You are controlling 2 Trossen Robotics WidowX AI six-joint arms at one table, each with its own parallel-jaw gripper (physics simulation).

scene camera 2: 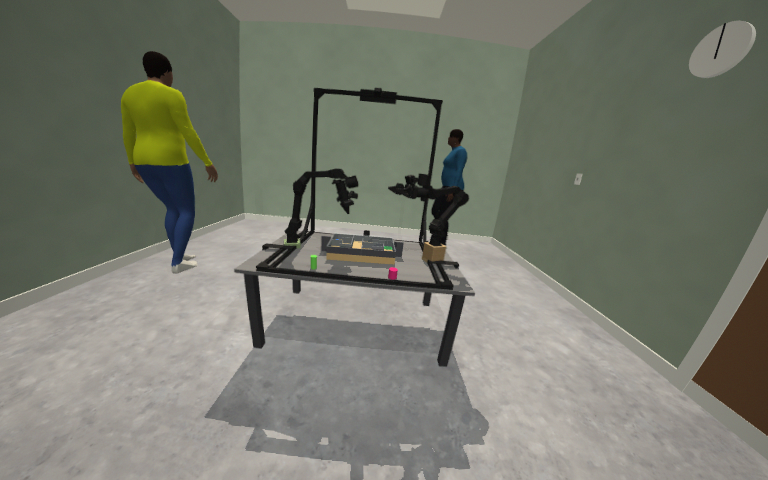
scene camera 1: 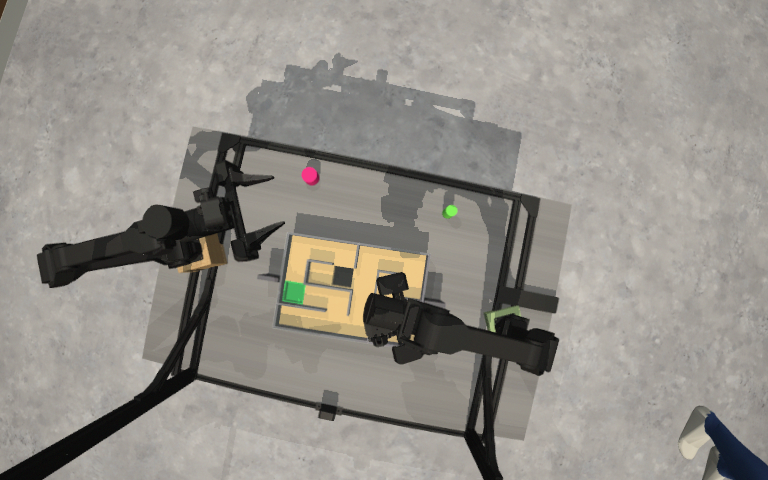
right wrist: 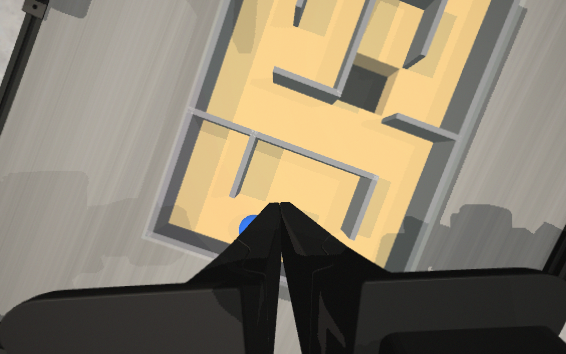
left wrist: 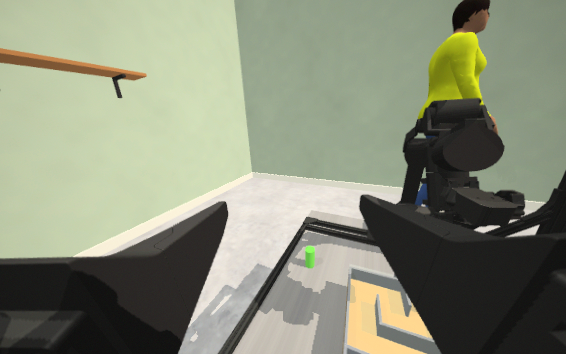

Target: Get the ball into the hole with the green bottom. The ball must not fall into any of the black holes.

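The maze board point(scene camera 1: 365, 294) point(scene camera 2: 361, 257) point(left wrist: 361, 300) point(right wrist: 300, 120) lies mid-table with grey walls. A blue ball point(right wrist: 246, 224) sits on its floor near the short end wall in the right wrist view, partly hidden by a fingertip; it does not show in scene camera 1. The green-bottomed hole point(scene camera 1: 293, 292) point(scene camera 2: 387, 247) is at the board's left edge in scene camera 1. A black hole point(scene camera 1: 342, 276) point(right wrist: 365, 85) is near the middle. My right gripper point(right wrist: 279, 212) point(scene camera 2: 347, 211) is shut and empty above the board. My left gripper point(scene camera 1: 278, 200) point(left wrist: 293, 204) point(scene camera 2: 390, 187) is open and empty, raised beside the board.
A pink cylinder point(scene camera 1: 309, 176) point(scene camera 2: 393, 273) and a green cylinder point(scene camera 1: 450, 211) point(scene camera 2: 313, 262) point(left wrist: 310, 257) stand on the table point(scene camera 1: 249, 345). A wooden box point(scene camera 1: 212, 252) point(scene camera 2: 434, 252) is beside the left arm's base. A pale green object point(scene camera 1: 502, 315) lies under the right arm.
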